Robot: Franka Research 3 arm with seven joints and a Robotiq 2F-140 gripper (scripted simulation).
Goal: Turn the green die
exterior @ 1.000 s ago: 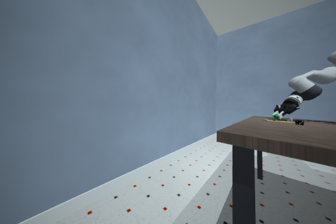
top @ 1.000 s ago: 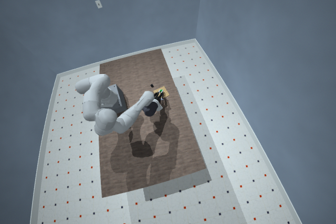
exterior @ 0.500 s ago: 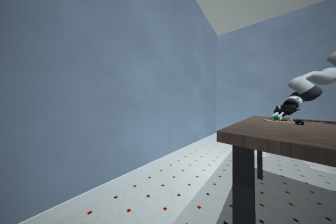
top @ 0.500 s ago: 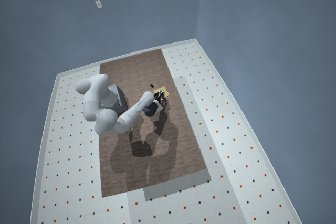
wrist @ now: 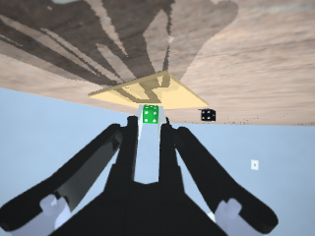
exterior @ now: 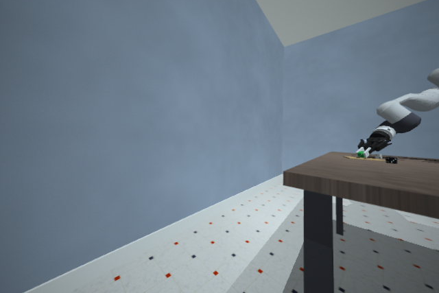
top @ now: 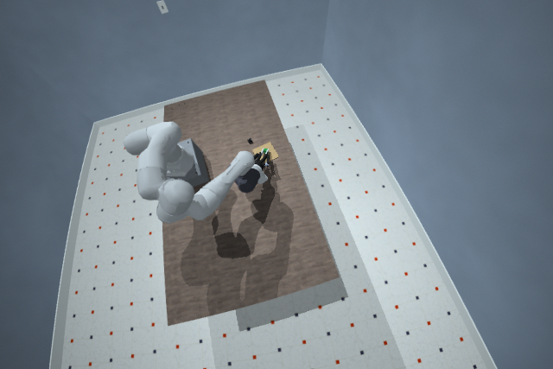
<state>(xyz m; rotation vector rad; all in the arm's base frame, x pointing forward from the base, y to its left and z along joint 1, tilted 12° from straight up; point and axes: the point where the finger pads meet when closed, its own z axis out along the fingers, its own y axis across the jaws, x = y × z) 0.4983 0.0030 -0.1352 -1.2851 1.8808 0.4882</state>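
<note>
My hand is 10 mm short of the green die, 20 mm to the right of it and 10 mm above it. Also, from my hand: white die (60 mm behind, 160 mm to the right, 20 mm below); then tan mat (10 mm to the left, 30 mm below); then black die (80 mm behind, 140 mm to the left, 20 mm below).
</note>
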